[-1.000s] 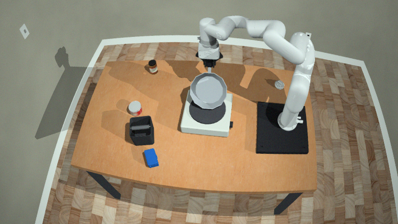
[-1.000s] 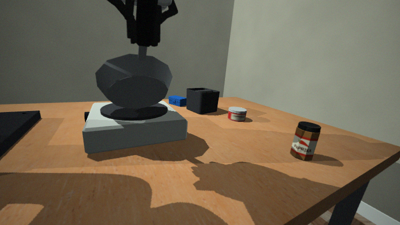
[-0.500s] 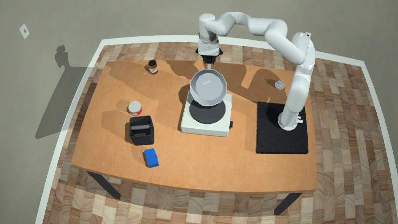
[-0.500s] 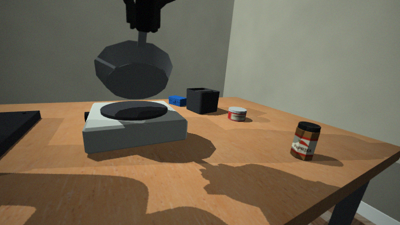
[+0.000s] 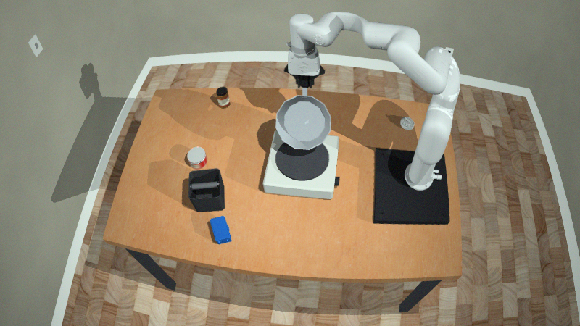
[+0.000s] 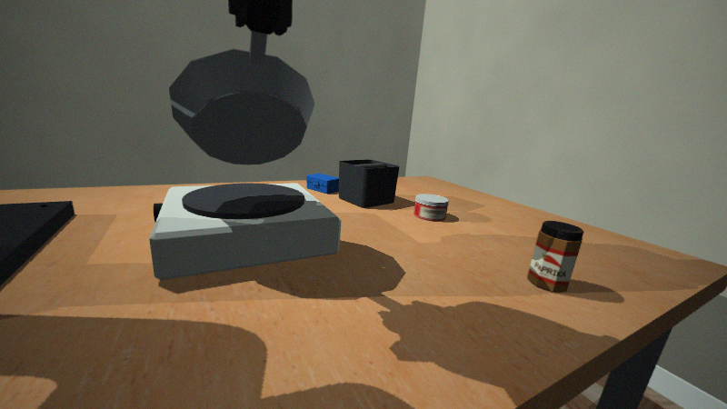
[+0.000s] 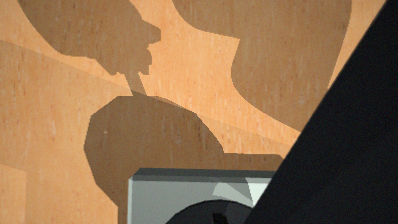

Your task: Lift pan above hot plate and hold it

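Right now the grey pan is 7 cm below my hand and 4 cm to the left of it. The rest, counted from my hand: hot plate (28 cm below, 14 cm to the left, 2 cm behind); blue block (44 cm to the left, 29 cm below, 24 cm ahead); paprika jar (37 cm ahead, 27 cm below, 15 cm to the right).
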